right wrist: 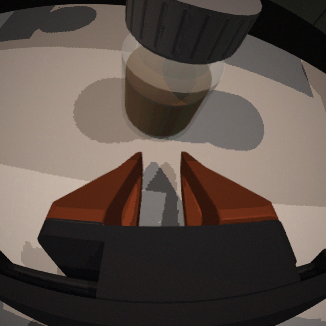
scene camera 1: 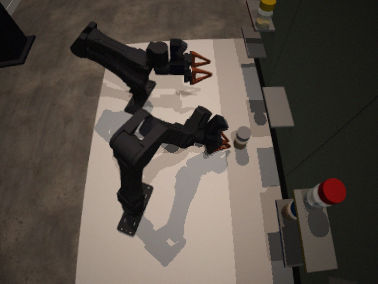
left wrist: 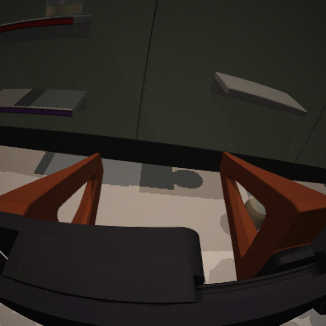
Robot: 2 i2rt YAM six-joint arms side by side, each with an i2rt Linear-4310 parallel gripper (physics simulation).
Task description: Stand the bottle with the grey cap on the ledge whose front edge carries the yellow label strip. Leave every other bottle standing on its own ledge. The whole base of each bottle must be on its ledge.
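Where they show: left gripper, fingertip midpoint: (scene camera 1: 211, 68) (left wrist: 160, 160); right gripper, fingertip midpoint: (right wrist: 161, 160) (scene camera 1: 229, 144); left arm's base at its link origin: (scene camera 1: 140, 96); right arm's base at its link origin: (scene camera 1: 135, 208).
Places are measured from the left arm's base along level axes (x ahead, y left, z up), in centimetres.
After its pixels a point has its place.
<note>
The bottle with the grey cap (scene camera 1: 242, 136) {x 49.5, y -8.5, z 10.5 cm} (left wrist: 255, 213) {x 47.0, y -5.7, z 5.4 cm} (right wrist: 167, 95) {x 47.1, y -7.7, z 5.6 cm} stands upright on the table, with brown contents. My right gripper (scene camera 1: 229, 143) {x 45.7, y -8.9, z 1.3 cm} (right wrist: 161, 160) {x 45.7, y -8.9, z 1.3 cm} is shut, a narrow gap between its fingertips; it is empty and low, just short of the bottle, apart from it. My left gripper (scene camera 1: 210, 68) {x 30.7, y 8.3, z 22.2 cm} (left wrist: 160, 160) {x 30.7, y 8.3, z 22.2 cm} is open and empty, farther up the picture in scene camera 1. A ledge (scene camera 1: 325, 255) {x 77.4, y -41.4, z 29.5 cm} at the lower right has a thin yellowish line on its front edge; a red-capped bottle (scene camera 1: 326, 193) {x 69.5, y -30.5, z 40.0 cm} stands on it.
Beside and partly behind that ledge, a darker ledge (scene camera 1: 291, 250) {x 74.3, y -41.4, z 15.5 cm} holds a blue-capped bottle (scene camera 1: 289, 210) {x 68.5, y -31.9, z 22.2 cm}. A bare ledge (scene camera 1: 278, 106) {x 57.6, y 0.4, z 22.5 cm} (left wrist: 260, 93) {x 54.0, y 1.4, z 22.5 cm} is mid-wall. Above are a purple-edged ledge (scene camera 1: 255, 44) {x 42.6, y 35.2, z 15.5 cm} (left wrist: 60, 100) {x 43.1, y 30.7, z 15.5 cm} and a red-edged ledge (scene camera 1: 253, 15) {x 38.9, y 35.1, z 29.5 cm} (left wrist: 50, 23) with a yellow-capped bottle (scene camera 1: 266, 11) {x 43.8, y 28.1, z 37.1 cm}.
</note>
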